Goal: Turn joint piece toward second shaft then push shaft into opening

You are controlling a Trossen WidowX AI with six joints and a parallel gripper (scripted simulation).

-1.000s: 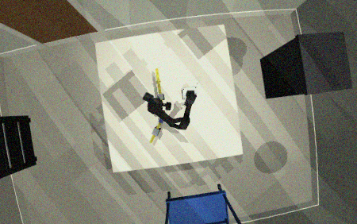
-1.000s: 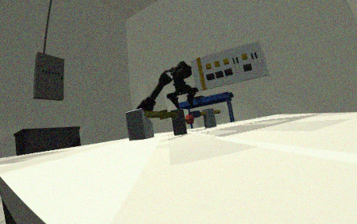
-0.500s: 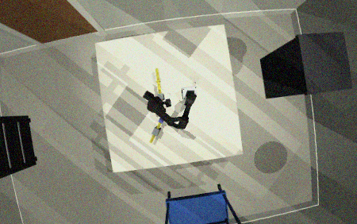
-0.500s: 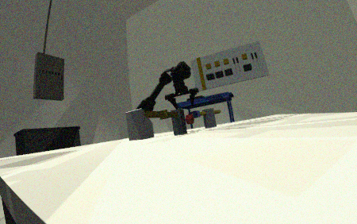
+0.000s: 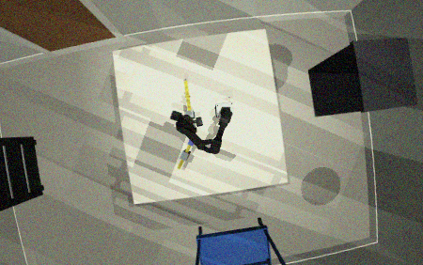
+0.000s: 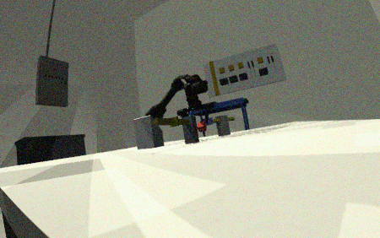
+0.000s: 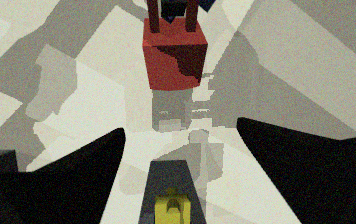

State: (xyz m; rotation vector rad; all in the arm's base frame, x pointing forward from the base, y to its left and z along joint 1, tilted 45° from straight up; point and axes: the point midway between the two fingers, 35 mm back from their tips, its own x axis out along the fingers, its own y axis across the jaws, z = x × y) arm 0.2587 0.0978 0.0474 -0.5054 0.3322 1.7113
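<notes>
Right now my gripper tip is 60 mm to the right of the red joint piece, 10 mm past it and 10 mm above it.
</notes>
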